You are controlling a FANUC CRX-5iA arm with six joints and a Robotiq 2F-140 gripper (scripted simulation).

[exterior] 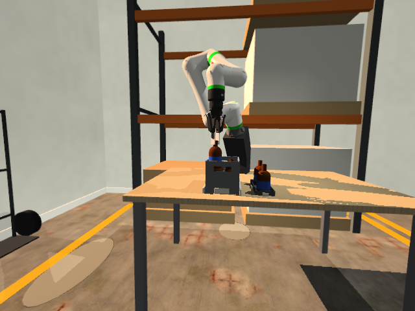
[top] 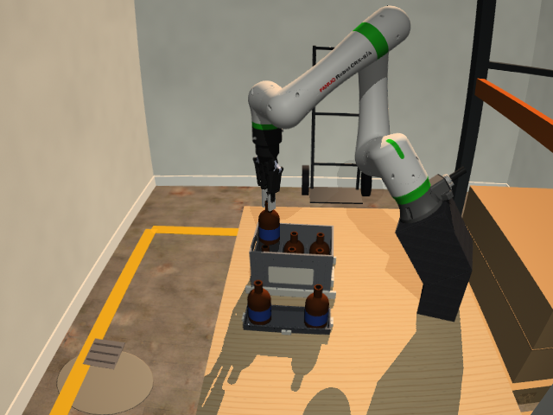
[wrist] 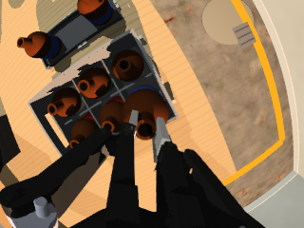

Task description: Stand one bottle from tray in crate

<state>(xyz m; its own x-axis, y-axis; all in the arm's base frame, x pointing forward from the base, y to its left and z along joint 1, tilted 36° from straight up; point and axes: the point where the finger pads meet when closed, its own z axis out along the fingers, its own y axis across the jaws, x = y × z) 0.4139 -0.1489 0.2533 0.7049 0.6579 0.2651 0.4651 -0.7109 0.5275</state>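
Now: hand 90 mm above the glass bottle. Also, from my hand: tray (30 mm behind, 280 mm to the left, 280 mm below); then grey crate (80 mm behind, 60 mm to the left, 210 mm below).
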